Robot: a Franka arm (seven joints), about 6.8 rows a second.
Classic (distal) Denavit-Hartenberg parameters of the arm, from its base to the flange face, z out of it. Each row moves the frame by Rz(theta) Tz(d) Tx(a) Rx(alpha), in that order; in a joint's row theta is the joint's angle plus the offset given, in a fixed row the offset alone. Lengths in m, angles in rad.
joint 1: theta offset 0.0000; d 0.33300; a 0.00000; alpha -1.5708
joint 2: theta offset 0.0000; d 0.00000; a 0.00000; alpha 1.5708
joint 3: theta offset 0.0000; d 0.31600; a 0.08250; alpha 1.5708
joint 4: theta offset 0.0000; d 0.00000; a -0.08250; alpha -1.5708
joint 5: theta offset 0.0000; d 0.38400; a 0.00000; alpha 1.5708
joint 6: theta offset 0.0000; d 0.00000; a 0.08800; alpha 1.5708
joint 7: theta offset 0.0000; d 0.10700; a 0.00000; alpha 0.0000
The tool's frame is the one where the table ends.
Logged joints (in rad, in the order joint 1, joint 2, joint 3, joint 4, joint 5, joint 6, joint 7), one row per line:
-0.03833, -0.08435, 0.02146, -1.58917, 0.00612, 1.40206, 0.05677
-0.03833, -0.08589, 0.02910, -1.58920, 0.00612, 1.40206, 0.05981
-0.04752, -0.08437, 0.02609, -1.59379, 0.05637, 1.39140, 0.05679
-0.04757, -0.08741, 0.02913, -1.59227, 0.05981, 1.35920, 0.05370
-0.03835, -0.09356, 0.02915, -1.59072, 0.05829, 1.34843, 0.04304
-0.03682, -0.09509, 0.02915, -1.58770, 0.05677, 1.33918, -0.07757
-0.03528, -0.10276, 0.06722, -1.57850, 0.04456, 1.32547, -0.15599
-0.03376, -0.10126, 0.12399, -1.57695, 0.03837, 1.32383, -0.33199
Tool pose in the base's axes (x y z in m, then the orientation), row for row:
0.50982, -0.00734, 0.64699, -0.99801, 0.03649, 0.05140, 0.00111
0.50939, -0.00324, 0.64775, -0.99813, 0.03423, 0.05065, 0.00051
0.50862, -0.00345, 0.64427, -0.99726, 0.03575, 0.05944, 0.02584
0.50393, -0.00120, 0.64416, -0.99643, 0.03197, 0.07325, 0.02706
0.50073, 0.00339, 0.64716, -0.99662, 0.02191, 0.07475, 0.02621
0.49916, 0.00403, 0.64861, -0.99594, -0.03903, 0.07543, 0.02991
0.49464, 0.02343, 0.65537, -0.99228, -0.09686, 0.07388, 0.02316
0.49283, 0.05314, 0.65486, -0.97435, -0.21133, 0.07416, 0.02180
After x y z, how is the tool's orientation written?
As a quaternion, x y z w.
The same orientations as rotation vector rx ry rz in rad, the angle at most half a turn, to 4 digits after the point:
-3.1331, 0.1146, 0.1614
-3.1347, 0.1075, 0.1591
-3.0825, 0.1105, 0.1837
-3.0776, 0.0987, 0.2262
-3.0798, 0.0677, 0.2310
-3.0706, -0.1203, 0.2326
-3.0722, -0.2999, 0.2287
-3.0193, -0.6549, 0.2298

